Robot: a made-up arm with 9 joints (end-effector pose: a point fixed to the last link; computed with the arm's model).
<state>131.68 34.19 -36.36 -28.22 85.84 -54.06 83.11 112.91 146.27</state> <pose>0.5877 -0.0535 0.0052 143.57 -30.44 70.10</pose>
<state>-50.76 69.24 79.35 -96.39 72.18 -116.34 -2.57 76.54 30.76</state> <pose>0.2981 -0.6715 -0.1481 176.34 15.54 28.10</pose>
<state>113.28 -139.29 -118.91 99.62 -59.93 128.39 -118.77 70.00 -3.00</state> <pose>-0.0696 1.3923 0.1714 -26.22 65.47 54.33</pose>
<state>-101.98 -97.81 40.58 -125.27 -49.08 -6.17 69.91 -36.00 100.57</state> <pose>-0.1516 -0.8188 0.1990 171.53 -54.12 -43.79</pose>
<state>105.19 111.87 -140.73 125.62 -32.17 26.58 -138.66 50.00 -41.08</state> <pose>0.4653 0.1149 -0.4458 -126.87 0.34 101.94</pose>
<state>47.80 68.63 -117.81 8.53 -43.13 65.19 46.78 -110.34 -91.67</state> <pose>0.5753 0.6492 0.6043 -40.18 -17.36 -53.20</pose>
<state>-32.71 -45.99 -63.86 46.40 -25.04 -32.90 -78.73 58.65 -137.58</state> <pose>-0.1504 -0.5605 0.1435 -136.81 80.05 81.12</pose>
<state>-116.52 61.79 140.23 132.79 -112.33 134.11 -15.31 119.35 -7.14</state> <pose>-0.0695 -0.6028 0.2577 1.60 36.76 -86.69</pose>
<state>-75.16 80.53 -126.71 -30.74 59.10 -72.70 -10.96 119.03 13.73</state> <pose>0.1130 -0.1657 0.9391 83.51 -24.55 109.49</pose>
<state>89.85 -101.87 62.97 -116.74 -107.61 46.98 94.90 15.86 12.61</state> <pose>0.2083 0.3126 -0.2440 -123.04 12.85 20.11</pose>
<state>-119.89 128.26 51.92 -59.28 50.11 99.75 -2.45 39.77 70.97</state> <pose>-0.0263 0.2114 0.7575 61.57 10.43 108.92</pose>
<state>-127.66 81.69 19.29 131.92 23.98 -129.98 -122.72 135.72 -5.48</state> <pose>0.0916 -0.4573 0.0925 -106.46 -10.83 -31.17</pose>
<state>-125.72 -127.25 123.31 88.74 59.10 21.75 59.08 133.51 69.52</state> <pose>0.3912 -0.3082 -0.2564 -155.63 5.21 -100.25</pose>
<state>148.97 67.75 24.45 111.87 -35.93 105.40 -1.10 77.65 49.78</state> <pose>-0.2368 -0.4574 0.7186 109.79 -45.26 -76.31</pose>
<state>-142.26 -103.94 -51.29 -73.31 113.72 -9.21 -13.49 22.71 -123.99</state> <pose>0.3313 -0.0635 0.5170 72.20 16.45 131.91</pose>
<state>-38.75 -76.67 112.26 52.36 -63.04 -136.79 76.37 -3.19 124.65</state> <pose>-0.8405 -0.9489 0.2943 67.79 -84.36 -6.77</pose>
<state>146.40 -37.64 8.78 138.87 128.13 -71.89 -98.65 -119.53 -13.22</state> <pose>-0.0893 -0.1794 1.0724 26.12 44.75 -123.96</pose>
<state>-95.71 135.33 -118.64 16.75 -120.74 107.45 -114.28 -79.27 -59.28</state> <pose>-0.5621 -0.8412 0.0719 162.63 54.62 -36.26</pose>
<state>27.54 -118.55 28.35 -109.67 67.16 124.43 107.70 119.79 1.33</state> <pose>-0.4164 0.7889 0.4763 167.45 -78.18 -157.99</pose>
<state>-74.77 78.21 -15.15 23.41 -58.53 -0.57 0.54 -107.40 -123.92</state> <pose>-0.6629 -0.2659 0.4960 81.22 -22.29 -59.91</pose>
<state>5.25 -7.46 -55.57 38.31 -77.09 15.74 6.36 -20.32 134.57</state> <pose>0.1347 -0.2528 0.7073 29.66 30.83 -78.58</pose>
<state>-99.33 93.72 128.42 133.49 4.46 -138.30 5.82 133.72 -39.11</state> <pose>-0.5174 -0.6261 0.3804 25.58 4.56 -151.84</pose>
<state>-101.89 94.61 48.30 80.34 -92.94 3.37 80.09 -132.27 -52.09</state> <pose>-0.5283 -0.8572 0.1847 -39.55 71.44 -172.15</pose>
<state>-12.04 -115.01 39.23 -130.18 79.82 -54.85 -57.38 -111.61 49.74</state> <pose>0.0888 0.4789 0.7622 23.06 -50.80 -122.71</pose>
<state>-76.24 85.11 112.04 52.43 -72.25 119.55 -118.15 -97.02 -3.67</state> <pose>-0.2499 -0.0100 0.9027 74.42 4.86 14.75</pose>
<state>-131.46 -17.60 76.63 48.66 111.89 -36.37 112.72 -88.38 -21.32</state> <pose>0.5256 -0.3506 0.2956 128.87 10.71 23.27</pose>
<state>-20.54 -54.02 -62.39 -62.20 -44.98 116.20 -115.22 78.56 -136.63</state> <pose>-0.6059 0.3796 0.5483 79.94 -33.70 -161.68</pose>
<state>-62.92 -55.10 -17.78 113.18 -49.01 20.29 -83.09 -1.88 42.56</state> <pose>-0.1114 -0.2965 -0.0639 -102.34 -14.55 109.68</pose>
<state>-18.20 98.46 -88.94 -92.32 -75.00 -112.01 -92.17 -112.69 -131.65</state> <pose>0.4260 -0.5222 0.3408 106.41 36.36 -4.27</pose>
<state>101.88 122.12 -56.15 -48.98 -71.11 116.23 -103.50 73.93 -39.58</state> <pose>-0.5282 -0.1111 -0.0424 -175.87 84.50 -14.08</pose>
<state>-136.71 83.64 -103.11 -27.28 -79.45 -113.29 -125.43 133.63 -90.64</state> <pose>-0.1501 -0.3225 0.1211 -61.84 62.89 119.98</pose>
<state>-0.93 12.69 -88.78 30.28 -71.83 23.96 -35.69 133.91 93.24</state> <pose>0.1603 0.2283 -0.1899 -130.44 -21.52 6.37</pose>
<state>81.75 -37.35 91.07 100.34 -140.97 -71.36 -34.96 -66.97 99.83</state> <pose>-0.8022 -0.2442 0.0731 -92.53 23.99 92.22</pose>
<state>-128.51 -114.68 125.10 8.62 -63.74 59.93 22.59 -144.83 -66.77</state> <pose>0.5839 -0.9619 -0.0578 -108.32 40.62 169.41</pose>
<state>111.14 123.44 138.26 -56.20 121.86 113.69 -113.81 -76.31 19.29</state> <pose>0.5180 -0.4236 0.0984 166.31 -22.79 37.59</pose>
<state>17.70 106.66 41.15 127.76 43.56 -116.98 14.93 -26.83 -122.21</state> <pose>-0.9643 0.5009 0.5607 -61.18 -13.71 102.29</pose>
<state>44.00 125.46 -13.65 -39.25 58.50 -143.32 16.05 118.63 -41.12</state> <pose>0.0499 -0.2002 0.2438 9.63 34.39 -111.05</pose>
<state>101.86 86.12 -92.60 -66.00 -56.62 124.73 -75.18 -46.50 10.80</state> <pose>0.2516 0.1803 -0.1918 -112.00 -24.24 -41.21</pose>
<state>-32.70 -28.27 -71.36 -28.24 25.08 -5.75 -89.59 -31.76 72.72</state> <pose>-0.0574 0.0707 0.8746 40.23 22.60 38.64</pose>
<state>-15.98 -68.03 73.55 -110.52 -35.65 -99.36 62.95 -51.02 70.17</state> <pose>-0.2577 -0.3048 -0.2135 -174.37 -37.50 -46.36</pose>
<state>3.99 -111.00 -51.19 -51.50 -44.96 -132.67 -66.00 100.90 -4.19</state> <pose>-0.6194 0.7786 0.4053 -42.22 -29.08 54.73</pose>
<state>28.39 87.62 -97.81 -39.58 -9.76 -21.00 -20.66 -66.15 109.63</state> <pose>-0.3333 0.6288 0.6103 -22.86 47.85 44.74</pose>
